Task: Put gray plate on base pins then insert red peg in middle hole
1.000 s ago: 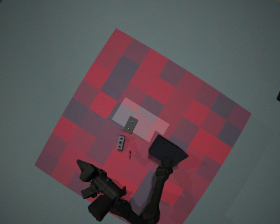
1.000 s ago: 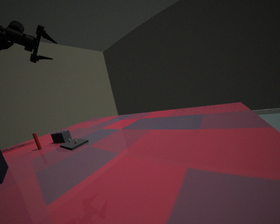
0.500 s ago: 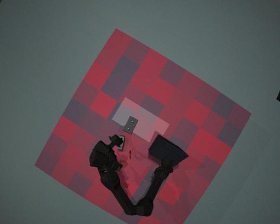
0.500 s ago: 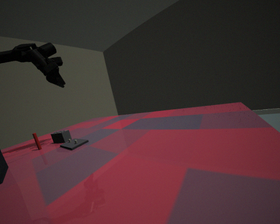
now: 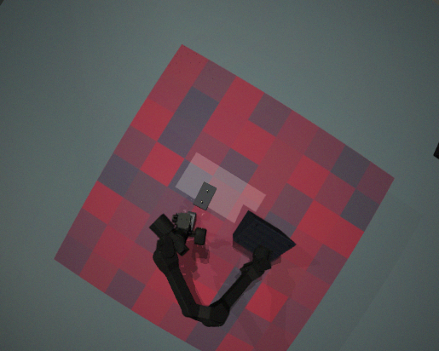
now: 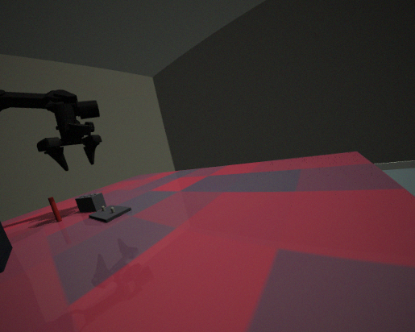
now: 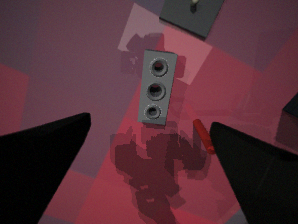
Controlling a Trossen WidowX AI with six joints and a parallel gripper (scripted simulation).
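Now: gripper tip 1 cm past the gray plate and 11 cm above it. The rest, counted from my gripper tip: red peg: 10 cm behind, 4 cm to the left, 11 cm below; dark base: 1 cm behind, 14 cm to the right, 14 cm below.
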